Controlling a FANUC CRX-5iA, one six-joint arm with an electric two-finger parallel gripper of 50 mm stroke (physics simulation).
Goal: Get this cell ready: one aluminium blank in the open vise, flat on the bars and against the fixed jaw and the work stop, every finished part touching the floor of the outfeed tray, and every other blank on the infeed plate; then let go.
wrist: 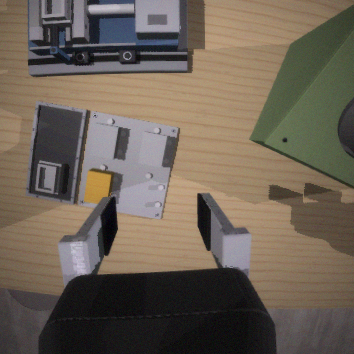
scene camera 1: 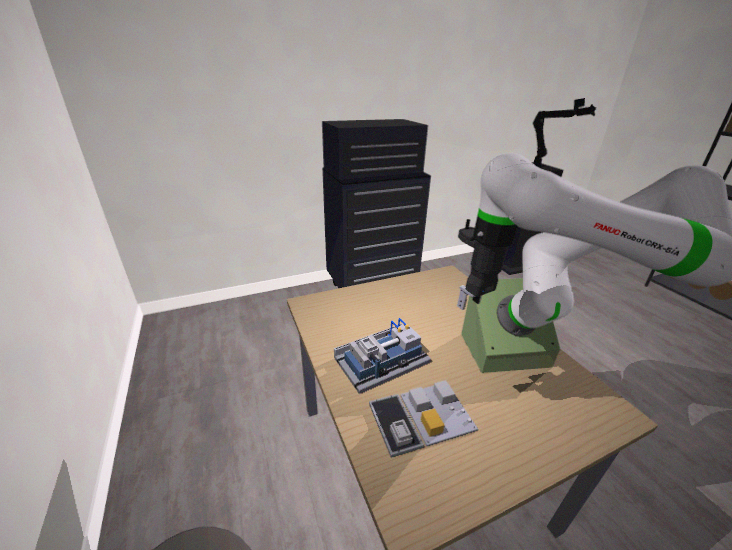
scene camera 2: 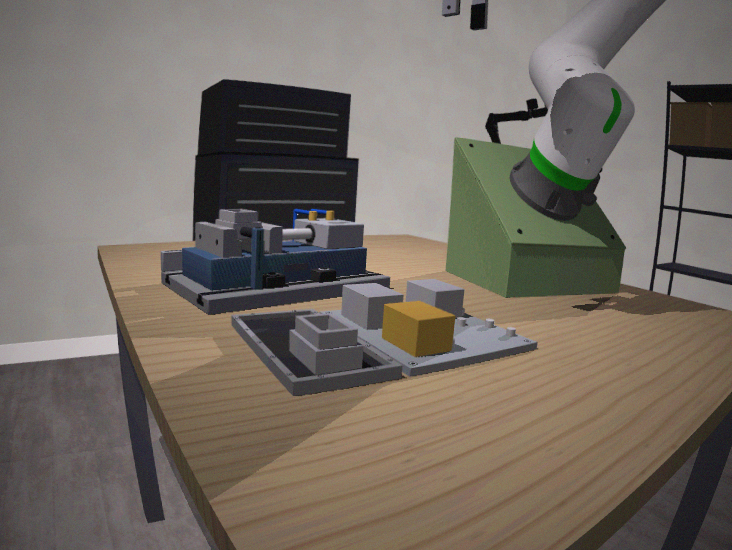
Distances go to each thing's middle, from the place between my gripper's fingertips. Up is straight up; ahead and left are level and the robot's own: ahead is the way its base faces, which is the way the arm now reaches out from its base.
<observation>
Right now my hand is 350 mm above the yellow block [scene camera 2: 417,328], 110 mm short of it and 80 mm to the right of it. Also, from my hand: outfeed tray [scene camera 2: 273,329]: 370 mm below, 200 mm ahead, 30 mm to the left; then infeed plate [scene camera 2: 474,343]: 370 mm below, 60 mm ahead, 30 mm to the left.
</observation>
